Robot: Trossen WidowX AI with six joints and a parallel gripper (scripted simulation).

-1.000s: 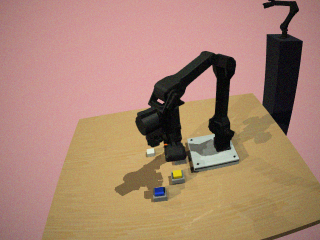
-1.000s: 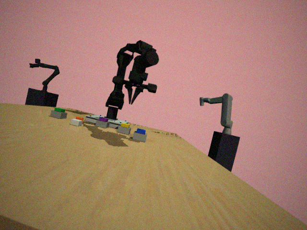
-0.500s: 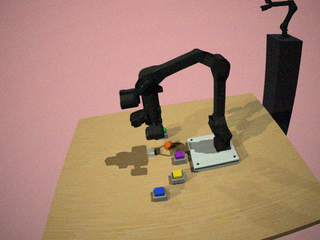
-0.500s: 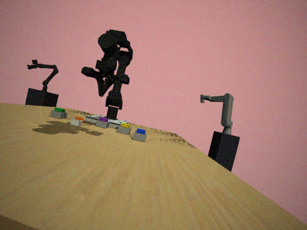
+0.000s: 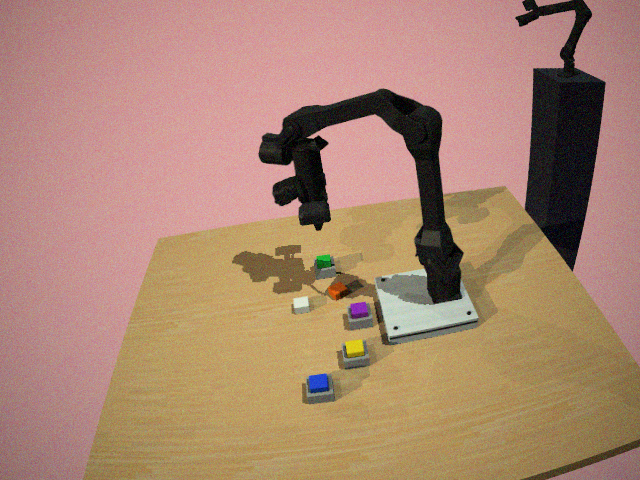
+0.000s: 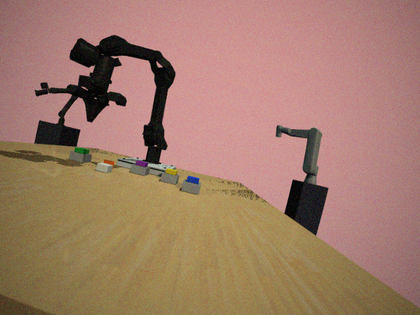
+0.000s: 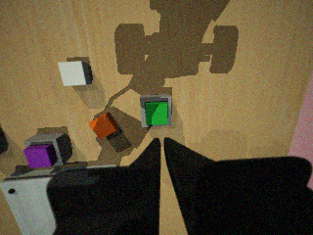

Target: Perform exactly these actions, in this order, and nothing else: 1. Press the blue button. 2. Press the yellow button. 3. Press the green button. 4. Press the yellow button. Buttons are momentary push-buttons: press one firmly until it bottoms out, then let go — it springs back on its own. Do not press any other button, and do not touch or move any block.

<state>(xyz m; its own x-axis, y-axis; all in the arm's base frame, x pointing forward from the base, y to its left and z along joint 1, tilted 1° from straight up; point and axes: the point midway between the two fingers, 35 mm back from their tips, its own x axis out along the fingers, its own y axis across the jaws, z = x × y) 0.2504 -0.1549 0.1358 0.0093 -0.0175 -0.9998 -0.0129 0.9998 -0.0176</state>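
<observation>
Right now my gripper tip is 9 cm above the green button. Round my gripper tip: grey block (6 cm ahead, 12 cm to the left, 11 cm below); then purple button (6 cm behind, 18 cm to the left, 9 cm below); then orange block (2 cm behind, 8 cm to the left, 11 cm below).
</observation>
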